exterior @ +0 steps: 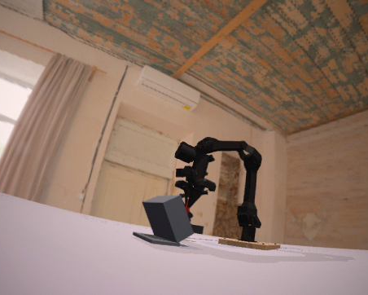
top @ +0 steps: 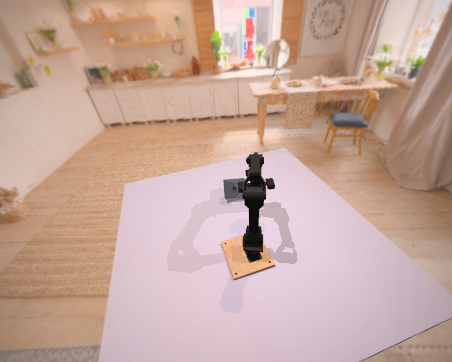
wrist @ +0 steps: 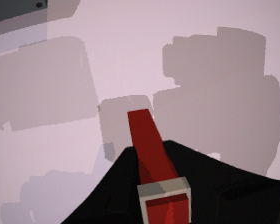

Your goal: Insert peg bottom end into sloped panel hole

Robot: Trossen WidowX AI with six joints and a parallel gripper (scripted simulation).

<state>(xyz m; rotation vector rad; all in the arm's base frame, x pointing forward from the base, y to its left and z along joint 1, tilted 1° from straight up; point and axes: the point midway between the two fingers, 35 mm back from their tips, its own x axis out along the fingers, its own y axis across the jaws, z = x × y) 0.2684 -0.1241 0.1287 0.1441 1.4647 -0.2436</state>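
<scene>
My gripper tip is 16 cm short of the dark grey sloped panel, 7 cm to the right of it and 5 cm above it. From my gripper tip the other things lie so: red peg: 2 cm above.
</scene>
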